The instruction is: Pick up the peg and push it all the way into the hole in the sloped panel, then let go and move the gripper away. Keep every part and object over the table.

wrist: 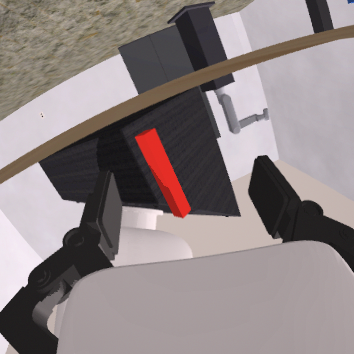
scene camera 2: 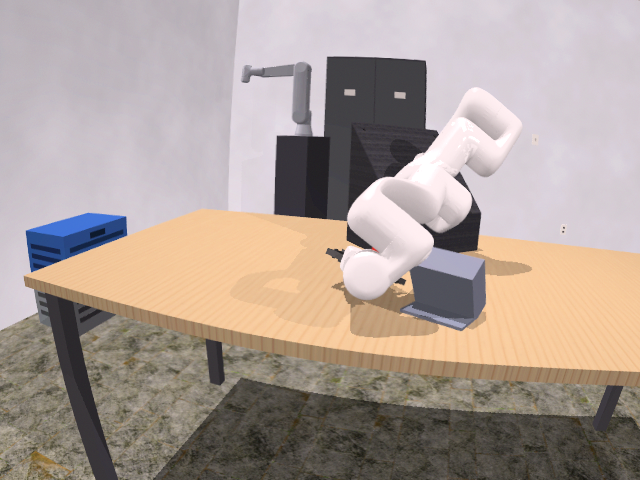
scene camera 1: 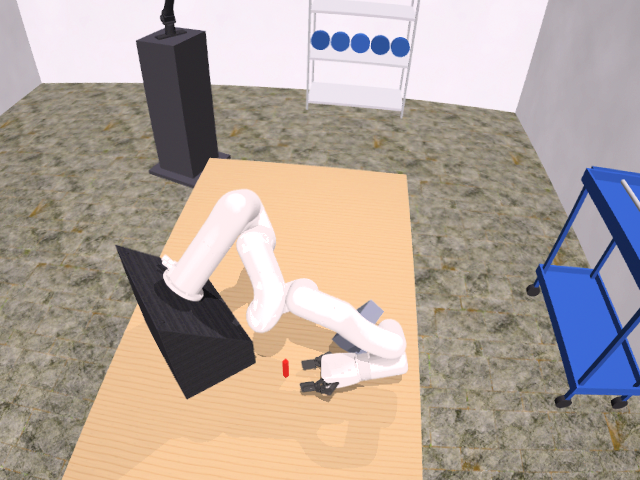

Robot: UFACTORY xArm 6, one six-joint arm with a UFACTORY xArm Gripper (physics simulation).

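Pixels of known places: gripper, between the fingertips: (scene camera 1: 301,376); arm's base, origin of its link: (scene camera 1: 182,285).
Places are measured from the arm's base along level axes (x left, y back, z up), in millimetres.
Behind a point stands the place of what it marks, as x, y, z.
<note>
The red peg (scene camera 1: 285,368) @[-12, -324, -165] (wrist: 163,173) stands upright on the table, in front of the open fingers. In scene camera 2 a sliver of the peg (scene camera 2: 374,250) @[-7, -329, -164] shows above the wrist. My gripper (scene camera 1: 302,376) @[-4, -369, -186] (wrist: 185,165) @[-4, -369, -186] is open and empty, low over the table and pointing sideways toward the black base. In the wrist view the peg appears between the two fingers, nearer the left one; in scene camera 1 it is beyond the fingertips. The grey-blue block with the sloped panel (scene camera 1: 371,311) @[241, -477, -111] (scene camera 2: 445,286) @[216, -486, -154] stands beside the forearm. Its hole does not show.
The wooden table (scene camera 1: 330,206) @[751, -125, -215] (scene camera 2: 206,258) @[-364, -505, -215] carries the black wedge-shaped base (scene camera 1: 206,356) @[-128, -158, -62] (wrist: 200,160) beyond the peg. The forearm passes over part of the panel block in scene camera 1. The table's edge lies close behind the wrist. A blue cart (scene camera 1: 584,330) stands off the table.
</note>
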